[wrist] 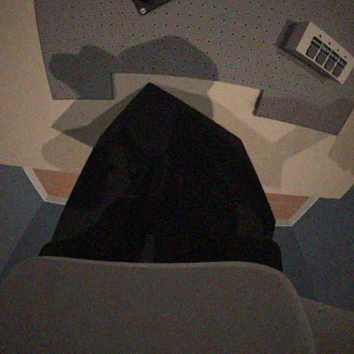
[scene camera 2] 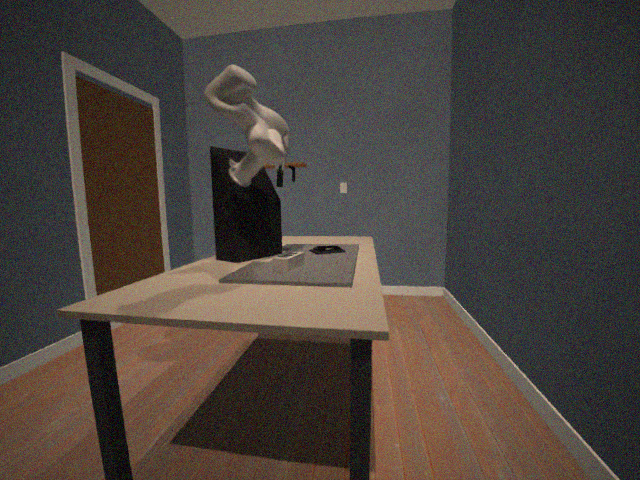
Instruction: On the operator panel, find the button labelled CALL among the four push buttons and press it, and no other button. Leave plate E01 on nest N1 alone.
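Places are measured from the arm's base along level axes (x ahead, y left, z up), in millimetres.
Pixels of known places: gripper, fingertip midpoint: (scene camera 2: 279, 186); arm's base, link origin: (scene camera 2: 240, 176).
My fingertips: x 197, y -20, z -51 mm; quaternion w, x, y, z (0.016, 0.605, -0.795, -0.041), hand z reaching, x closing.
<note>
Ahead of a thing's pixels: the offset from my fingertips to its top centre. Level surfaces: height alone.
The light operator panel @(dx -47, dy -348, dz -298 mm) (scene camera 2: 289, 256) (wrist: 302, 41) stands on the grey perforated board, at the upper right in the wrist view. Its four dark buttons sit in a row; the CALL button (wrist: 338, 71) is at the right end, beside SKIP and two labels too blurred to read surely. My gripper (wrist: 160, 170) is shut and empty, dark against the black upright block and hard to make out. It is high above the table and well apart from the panel. A dark item @(dx +247, dy -45, dz -328 mm) (scene camera 2: 327, 250) (wrist: 149, 4) lies on the board, partly cut off in the wrist view; plate E01 and nest N1 cannot be told apart.
The tall black block (scene camera 2: 242, 217) (wrist: 200, 150) stands at the board's edge beneath the gripper. The perforated board @(dz -354 mm) (scene camera 2: 320, 273) (wrist: 240, 60) lies on the wooden table @(dz -367 mm) (scene camera 2: 232, 310) (wrist: 17, 115). A shelf (scene camera 2: 299, 165) with dark brackets is on the back wall.
</note>
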